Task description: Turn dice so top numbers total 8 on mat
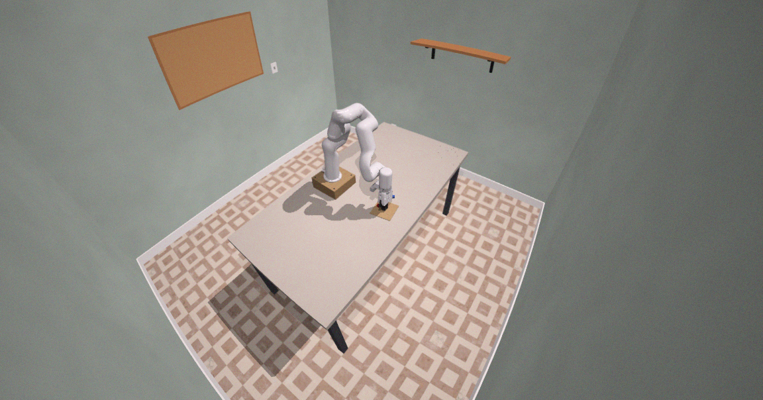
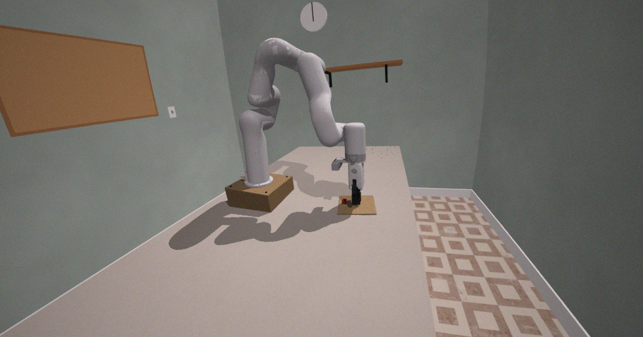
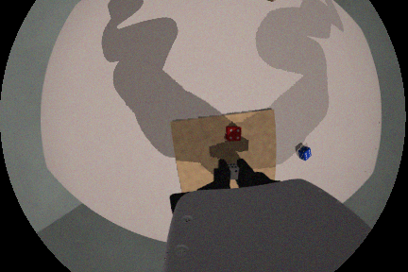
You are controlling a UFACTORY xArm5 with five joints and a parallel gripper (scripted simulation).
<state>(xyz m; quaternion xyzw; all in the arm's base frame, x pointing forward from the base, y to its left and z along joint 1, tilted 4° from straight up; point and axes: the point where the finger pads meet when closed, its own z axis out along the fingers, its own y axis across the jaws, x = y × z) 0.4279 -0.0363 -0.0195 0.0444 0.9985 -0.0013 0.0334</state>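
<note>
Right now the white die is 10 mm below my hand. Also, from my hand: blue die (130 mm to the left, 20 mm below); tan mat (30 mm below); red die (50 mm behind, 20 mm below).
</note>
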